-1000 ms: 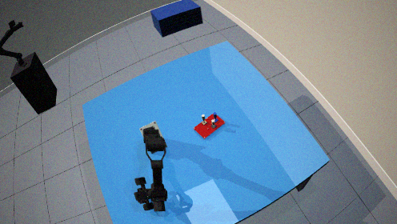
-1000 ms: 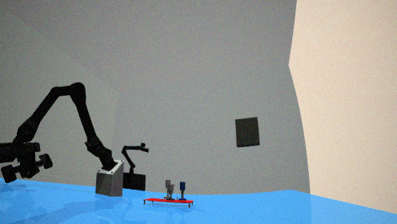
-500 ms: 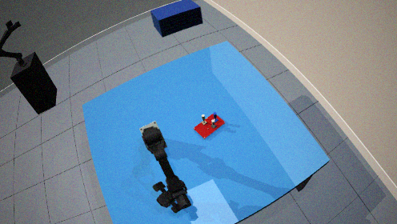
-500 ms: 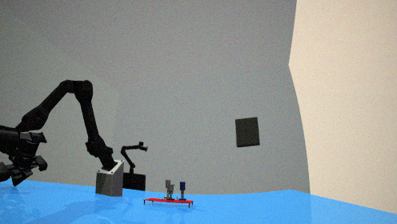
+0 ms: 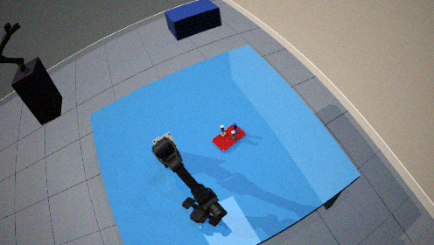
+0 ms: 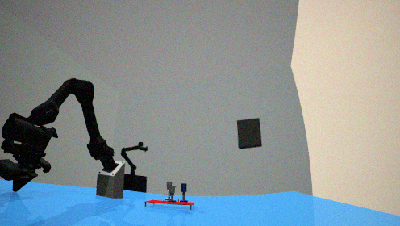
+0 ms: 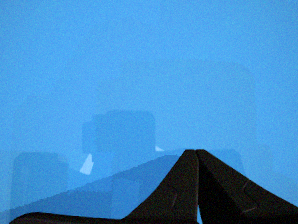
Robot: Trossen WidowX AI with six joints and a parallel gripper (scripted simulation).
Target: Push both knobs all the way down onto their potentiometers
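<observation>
The knob is 290 mm ahead of my gripper tip, 410 mm to the left of it and 70 mm above it.
</observation>
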